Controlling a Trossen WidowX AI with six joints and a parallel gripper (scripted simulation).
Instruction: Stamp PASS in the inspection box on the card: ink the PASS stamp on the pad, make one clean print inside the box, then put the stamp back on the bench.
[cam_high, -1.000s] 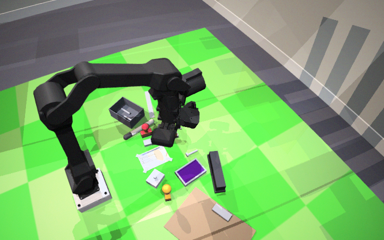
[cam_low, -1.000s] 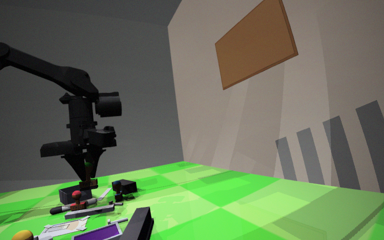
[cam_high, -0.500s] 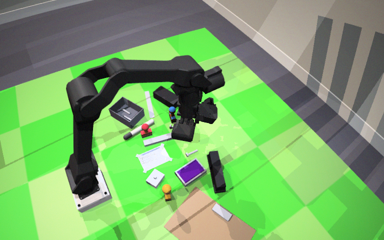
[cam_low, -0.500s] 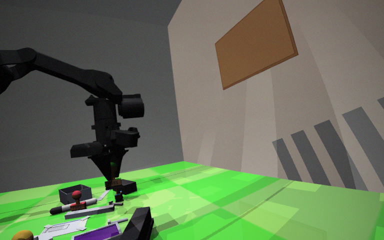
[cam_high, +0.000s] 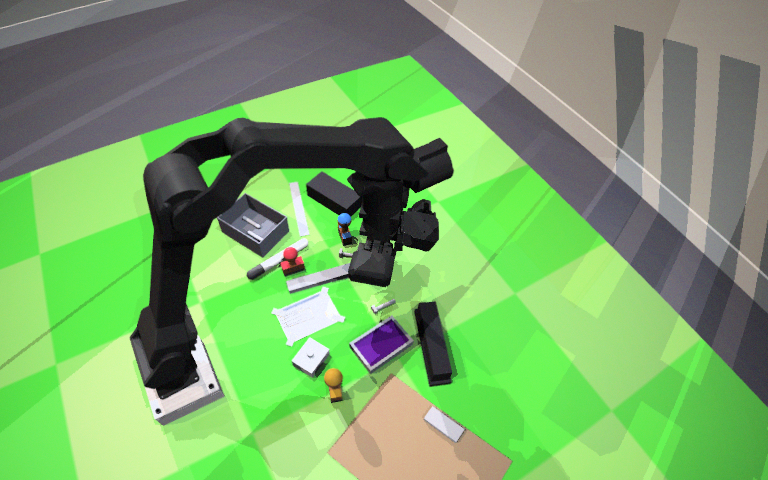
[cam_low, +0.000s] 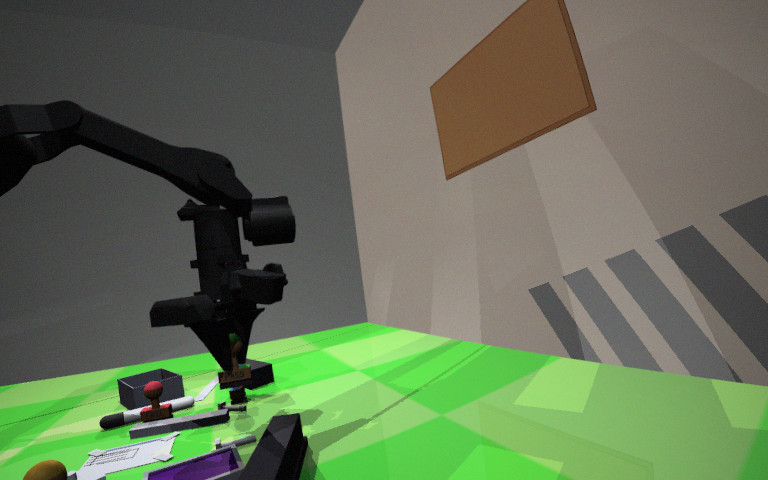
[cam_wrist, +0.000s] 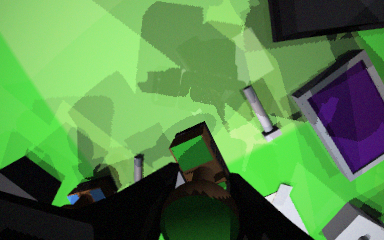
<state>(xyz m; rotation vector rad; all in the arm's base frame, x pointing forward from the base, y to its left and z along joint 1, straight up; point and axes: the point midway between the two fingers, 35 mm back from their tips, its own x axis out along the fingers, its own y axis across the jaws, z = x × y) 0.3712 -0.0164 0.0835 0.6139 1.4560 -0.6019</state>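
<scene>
Right now my gripper tip is 8 cm past the grey bar, 8 cm above it and 7 cm to the right of it. Also, from my gripper tip: green-knobbed PASS stamp right at my gripper tip; then purple ink pad 10 cm to the right, 8 cm below, 6 cm behind; then blue stamp 13 cm to the left, 6 cm below, 1 cm ahead.
</scene>
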